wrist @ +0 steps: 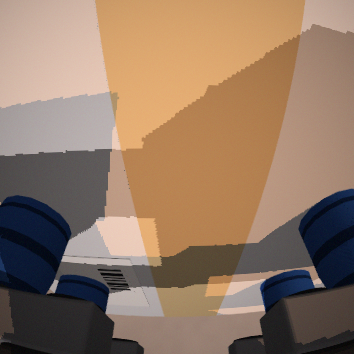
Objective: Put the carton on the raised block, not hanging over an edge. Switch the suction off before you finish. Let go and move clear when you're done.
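Observation:
The carton (200,190) fills most of the wrist view, very close under the camera. It has a pale top with a wide orange tape strip running down it and a label with black bars at lower left. My gripper (184,255) shows as blue suction cups at both lower sides, pressed against the carton's top and shut on it. The cups' contact faces are hidden. The carton's underside is hidden, so whether it hangs free or rests on something cannot be told. The raised block cannot be made out for certain in the wrist view.
Past the carton's curved-looking lower edge, a plain pinkish-brown surface (185,332) shows between the dark cup mounts. Hard-edged shadows and bright patches lie across the carton's top.

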